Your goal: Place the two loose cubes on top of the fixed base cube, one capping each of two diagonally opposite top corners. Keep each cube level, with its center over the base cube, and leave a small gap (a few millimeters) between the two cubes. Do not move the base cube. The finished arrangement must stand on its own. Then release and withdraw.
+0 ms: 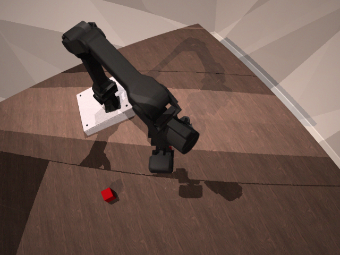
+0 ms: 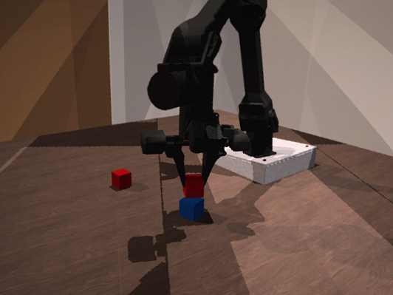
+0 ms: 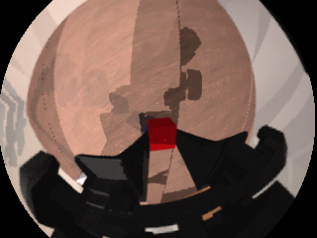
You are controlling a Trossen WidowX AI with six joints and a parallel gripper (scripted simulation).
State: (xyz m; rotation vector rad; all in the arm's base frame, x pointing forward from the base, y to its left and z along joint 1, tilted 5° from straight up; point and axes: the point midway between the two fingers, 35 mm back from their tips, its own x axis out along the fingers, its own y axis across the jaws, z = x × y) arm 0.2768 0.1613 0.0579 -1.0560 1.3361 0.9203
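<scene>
The blue base cube is 1 cm behind my gripper tip, 2 cm to the right of it and 6 cm below it. The rest, counted from my gripper tip: red cube right at my gripper tip.
</scene>
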